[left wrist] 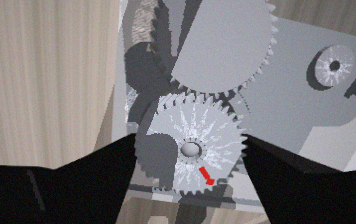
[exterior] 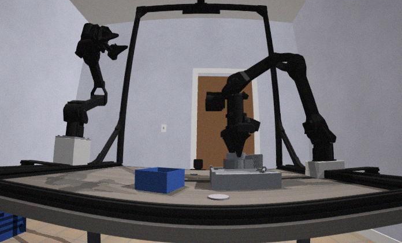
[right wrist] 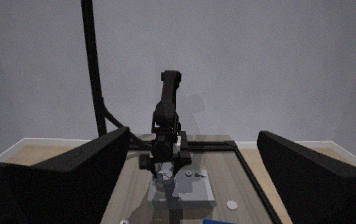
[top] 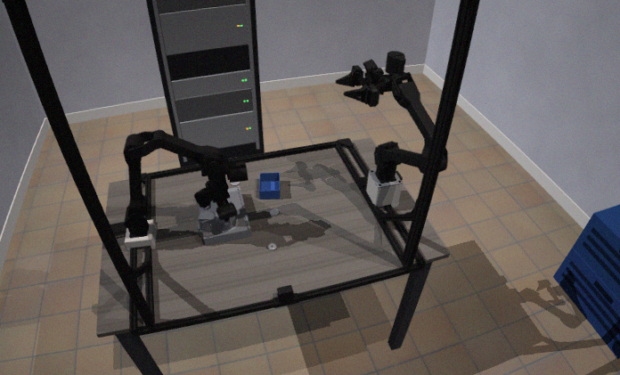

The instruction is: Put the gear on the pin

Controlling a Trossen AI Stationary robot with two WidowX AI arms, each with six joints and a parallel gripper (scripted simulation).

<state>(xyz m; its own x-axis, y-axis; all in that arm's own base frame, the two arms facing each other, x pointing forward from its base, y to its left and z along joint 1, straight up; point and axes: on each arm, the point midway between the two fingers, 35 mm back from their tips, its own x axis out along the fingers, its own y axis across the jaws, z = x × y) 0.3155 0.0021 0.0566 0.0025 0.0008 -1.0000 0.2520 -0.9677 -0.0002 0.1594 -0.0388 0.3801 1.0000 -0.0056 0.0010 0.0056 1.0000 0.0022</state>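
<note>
The gear with painted arrow lies 3 cm below my left hand. Round my left hand: blue bin 18 cm ahead, 20 cm to the right, 10 cm below.
</note>
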